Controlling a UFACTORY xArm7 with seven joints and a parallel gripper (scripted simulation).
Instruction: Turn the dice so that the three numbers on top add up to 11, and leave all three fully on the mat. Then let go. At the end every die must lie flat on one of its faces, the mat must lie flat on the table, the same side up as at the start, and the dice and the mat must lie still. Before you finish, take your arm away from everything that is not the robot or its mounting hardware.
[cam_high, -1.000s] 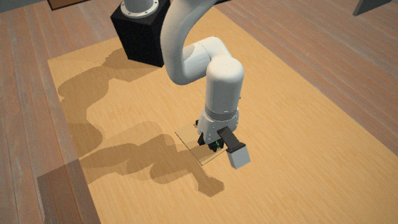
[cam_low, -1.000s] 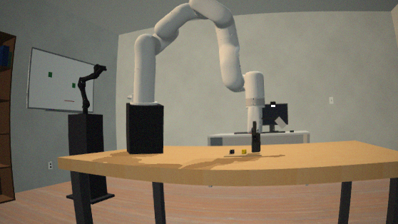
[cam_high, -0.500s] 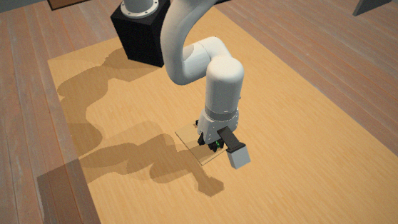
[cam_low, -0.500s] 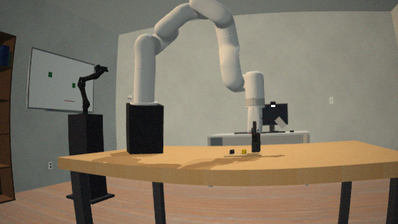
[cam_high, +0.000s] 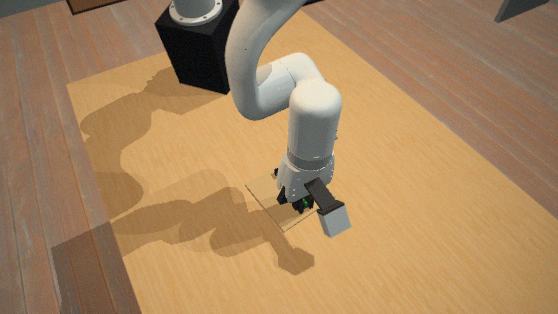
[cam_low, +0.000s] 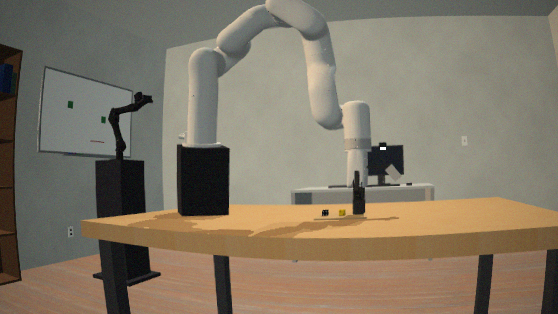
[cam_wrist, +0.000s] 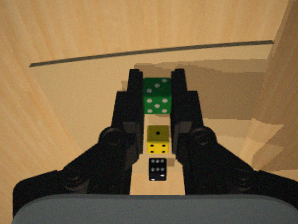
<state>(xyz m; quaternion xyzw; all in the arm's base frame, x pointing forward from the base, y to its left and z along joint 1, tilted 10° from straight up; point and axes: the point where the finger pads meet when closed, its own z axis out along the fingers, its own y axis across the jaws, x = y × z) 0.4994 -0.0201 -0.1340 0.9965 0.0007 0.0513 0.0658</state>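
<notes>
Now: hand 1 cm above the green die. The rest, counted from my hand: black die: 10 cm behind, 2 cm below; then yellow die: 5 cm behind, 2 cm below; then tan mat: 5 cm behind, 3 cm below.
</notes>
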